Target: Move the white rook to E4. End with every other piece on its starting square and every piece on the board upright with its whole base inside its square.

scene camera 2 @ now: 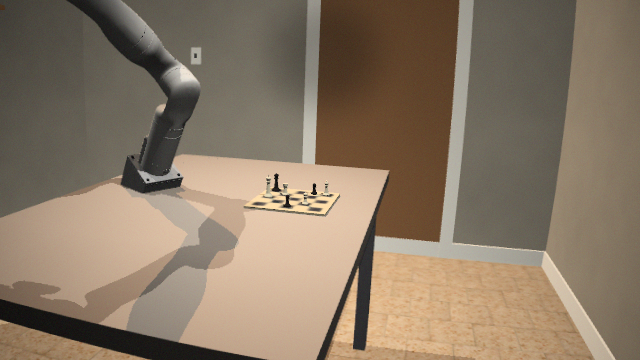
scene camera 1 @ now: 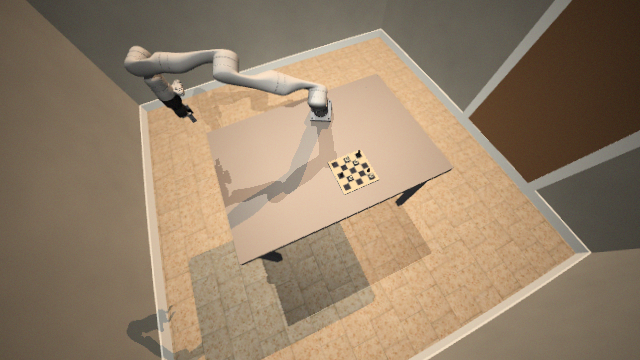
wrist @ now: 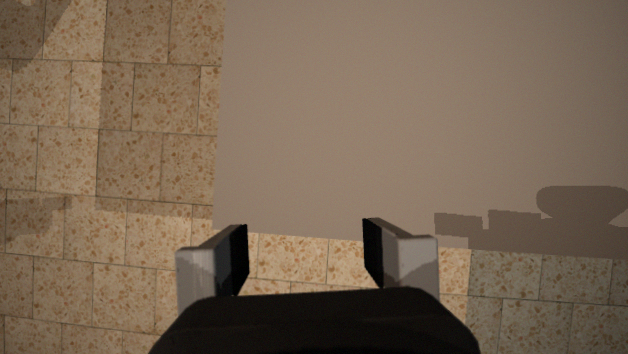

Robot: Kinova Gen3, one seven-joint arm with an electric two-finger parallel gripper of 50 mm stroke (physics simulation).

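Frame: origin at the arm's base, x up, y ahead, z left, level; centimetres.
Seen in the pictures: gripper, fingertip midpoint: (scene camera 1: 193, 117) (wrist: 306, 246); arm's base, origin of the base link: (scene camera 2: 155, 166).
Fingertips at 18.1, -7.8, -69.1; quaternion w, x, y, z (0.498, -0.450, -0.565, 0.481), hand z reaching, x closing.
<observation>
Pixels of each thing's middle, then the offset from my fingertips to it, as dx, dy, dz. Level surfaces: height alone.
- chessboard, body centre: (scene camera 2: 294, 200) (scene camera 1: 353, 170) -24.6, +51.7, +70.4
- tall white piece, body centre: (scene camera 2: 268, 185) -21.1, +43.9, +70.5
- tall black piece, body centre: (scene camera 2: 276, 181) -21.7, +43.8, +77.9
- table, its level: dx -24.9
The chessboard (scene camera 1: 353, 184) (scene camera 2: 273, 206) lies on the table, with several pieces standing upright on it. The short, broad-topped white piece (scene camera 1: 356, 162) (scene camera 2: 285, 188) near the middle of the board's back part in scene camera 2 looks like the white rook. Square names cannot be read, so E4 cannot be picked out. My gripper (scene camera 1: 192, 116) (wrist: 306, 246) is open and empty. It hangs far to the left of the board in scene camera 1, high up beyond the table's left edge. The board and rook do not show in the wrist view.
A tall white piece (scene camera 2: 268, 187) and a tall black piece (scene camera 2: 276, 182) stand close to the rook. Other pieces are a black one (scene camera 2: 314, 189), a black one (scene camera 2: 287, 201), a white one (scene camera 2: 305, 199) and a white one (scene camera 2: 326, 188). The table (scene camera 1: 280, 150) (wrist: 400, 110) carries the arm's base.
</observation>
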